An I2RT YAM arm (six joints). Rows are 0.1 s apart.
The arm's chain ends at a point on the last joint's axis. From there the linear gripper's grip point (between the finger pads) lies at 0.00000 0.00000 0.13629 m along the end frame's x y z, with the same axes.
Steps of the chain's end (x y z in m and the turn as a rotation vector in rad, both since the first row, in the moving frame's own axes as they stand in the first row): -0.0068, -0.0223, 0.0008, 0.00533, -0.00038, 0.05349; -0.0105, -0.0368, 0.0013, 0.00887, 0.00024, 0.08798; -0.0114, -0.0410, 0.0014, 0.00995, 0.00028, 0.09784; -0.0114, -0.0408, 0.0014, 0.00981, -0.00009, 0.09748; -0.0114, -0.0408, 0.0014, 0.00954, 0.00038, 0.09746; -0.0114, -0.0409, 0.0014, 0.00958, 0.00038, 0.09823; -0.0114, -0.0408, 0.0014, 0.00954, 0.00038, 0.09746; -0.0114, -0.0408, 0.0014, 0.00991, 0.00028, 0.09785; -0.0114, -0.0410, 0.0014, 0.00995, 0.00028, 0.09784
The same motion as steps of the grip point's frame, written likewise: -0.0068, -0.0230, 0.0008, 0.00533, -0.00038, 0.05349; -0.0104, -0.0380, 0.0013, 0.00887, 0.00024, 0.08798; -0.0113, -0.0424, 0.0014, 0.00995, 0.00028, 0.09784; -0.0113, -0.0421, 0.0014, 0.00981, -0.00009, 0.09748; -0.0113, -0.0421, 0.0014, 0.00954, 0.00038, 0.09746; -0.0113, -0.0422, 0.0014, 0.00958, 0.00038, 0.09823; -0.0113, -0.0421, 0.0014, 0.00954, 0.00038, 0.09746; -0.0113, -0.0421, 0.0014, 0.00991, 0.00028, 0.09785; -0.0113, -0.0424, 0.0014, 0.00995, 0.00028, 0.09784
